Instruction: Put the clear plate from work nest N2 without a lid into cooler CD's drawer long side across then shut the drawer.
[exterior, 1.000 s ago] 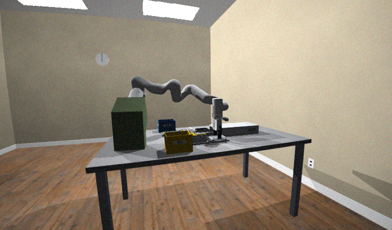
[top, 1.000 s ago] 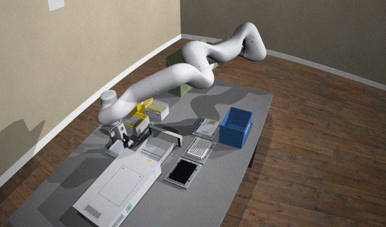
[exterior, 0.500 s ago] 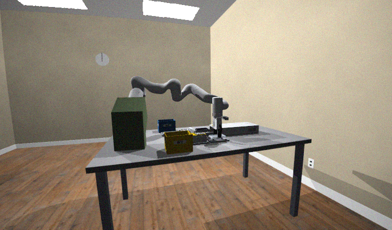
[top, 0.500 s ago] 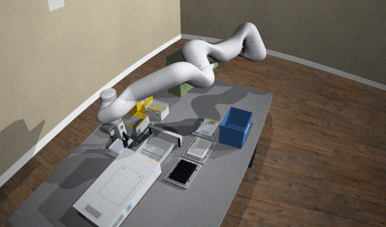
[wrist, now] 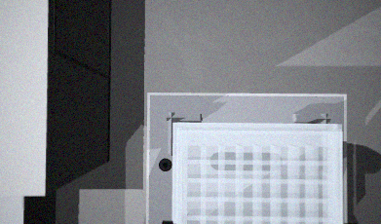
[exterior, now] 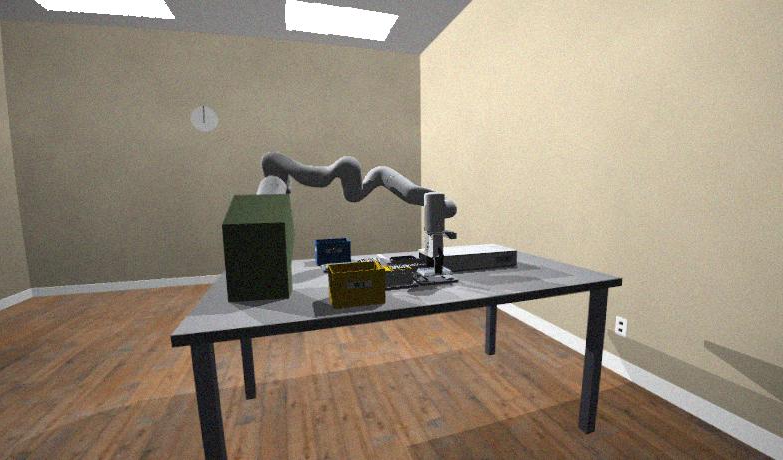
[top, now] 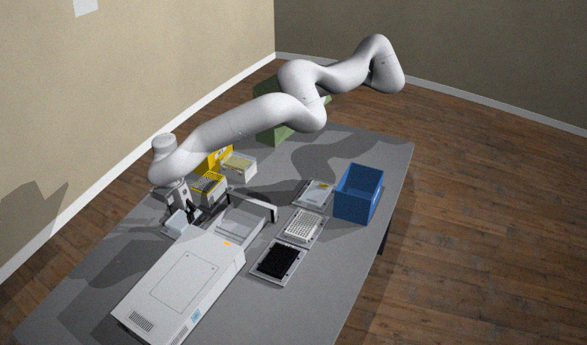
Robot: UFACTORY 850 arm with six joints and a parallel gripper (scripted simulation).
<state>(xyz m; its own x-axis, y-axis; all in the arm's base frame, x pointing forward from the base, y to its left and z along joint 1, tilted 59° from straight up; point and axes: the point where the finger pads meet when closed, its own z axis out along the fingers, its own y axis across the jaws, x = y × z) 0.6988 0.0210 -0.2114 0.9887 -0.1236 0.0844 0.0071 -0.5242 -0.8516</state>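
Now: hand 60 mm past the cooler drawer, 190 mm to the right of it and 10 mm above it. Round my hand: clear plate 10 mm below; then yellow-rimmed tip box 180 mm behind, 20 mm to the right; then white cooler 100 mm ahead, 190 mm to the left, 10 mm below.
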